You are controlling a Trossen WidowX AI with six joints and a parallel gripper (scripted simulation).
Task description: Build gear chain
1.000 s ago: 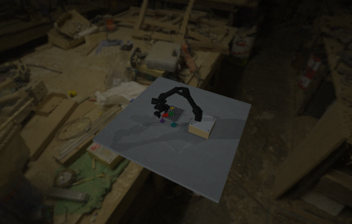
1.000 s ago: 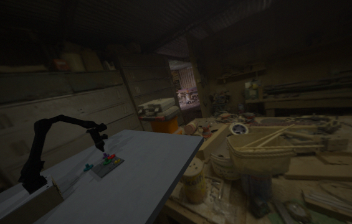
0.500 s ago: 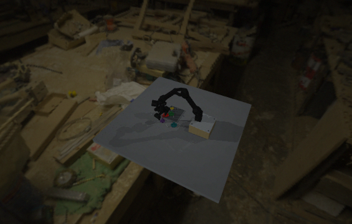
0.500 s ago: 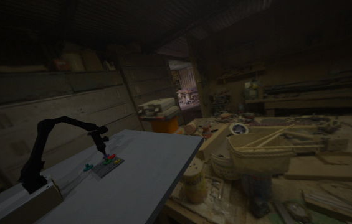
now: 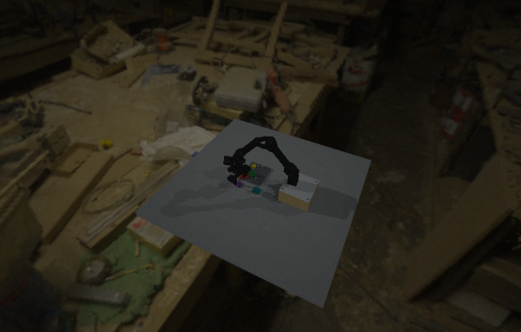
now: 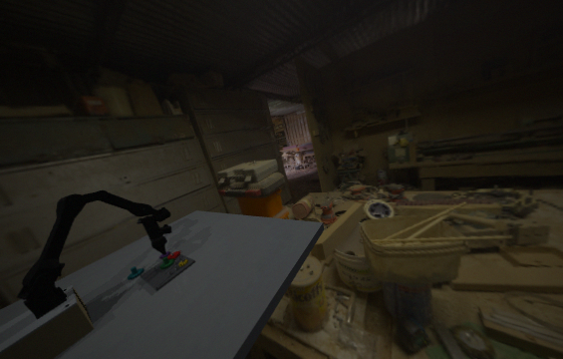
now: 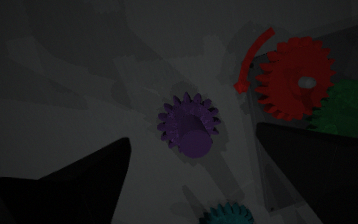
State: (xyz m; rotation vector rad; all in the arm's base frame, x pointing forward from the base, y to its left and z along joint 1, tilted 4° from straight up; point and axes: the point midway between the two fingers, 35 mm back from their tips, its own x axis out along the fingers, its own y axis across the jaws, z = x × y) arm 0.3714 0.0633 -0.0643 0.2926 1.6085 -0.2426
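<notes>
Right now my gripper tip is 30 mm past the yellow gear, 220 mm to the left of it and 10 mm above it. From my gripper tip the other things lie so: purple gear: 10 mm below; then green gear: 50 mm behind, 130 mm to the right, 10 mm below; then red gear: 90 mm to the right, 10 mm below.
</notes>
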